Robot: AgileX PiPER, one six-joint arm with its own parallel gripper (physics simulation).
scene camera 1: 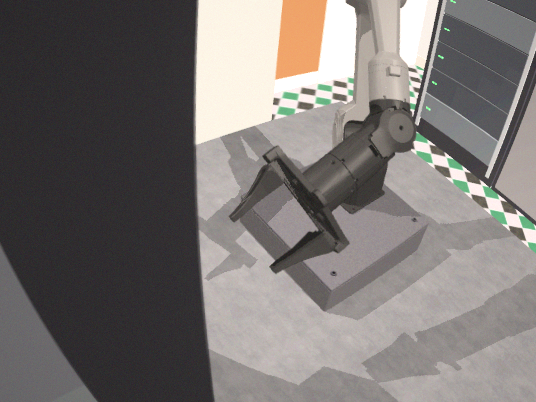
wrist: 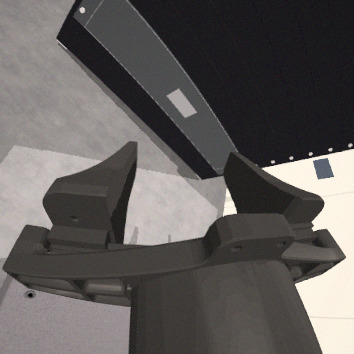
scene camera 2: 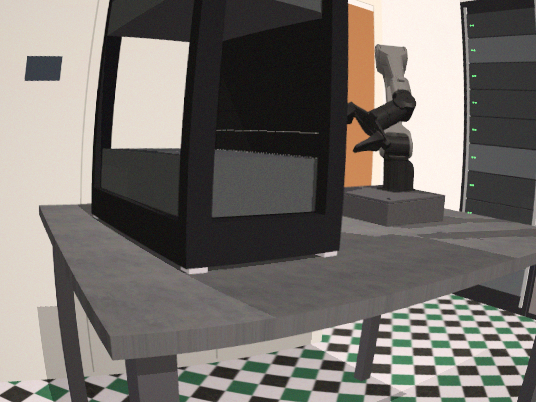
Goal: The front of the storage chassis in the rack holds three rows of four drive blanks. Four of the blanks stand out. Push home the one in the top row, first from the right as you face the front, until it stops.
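Note:
The black rack (scene camera 1: 100, 150) (scene camera 2: 200, 150) (wrist: 135, 97) stands on the table. In the second scene view its open side shows a grey box-like body (scene camera 2: 265, 185) low inside. In the wrist view a long grey panel (wrist: 145, 65) with a pale label (wrist: 182, 103) runs along the rack's lower edge; the dark area above it shows no readable detail. The drive blanks cannot be made out in any view. My gripper (scene camera 1: 253, 244) (scene camera 2: 352, 135) (wrist: 183, 157) is open and empty, its fingers pointing toward the rack, apart from it in the first scene view.
The arm stands on a grey base block (scene camera 1: 350, 240) (scene camera 2: 415, 210) on the grey table (scene camera 1: 280, 345) (scene camera 2: 300, 280). A server cabinet (scene camera 1: 470, 75) (scene camera 2: 500, 110) with green lights stands behind. An orange panel (scene camera 1: 301, 40) (scene camera 2: 360, 100) is on the wall.

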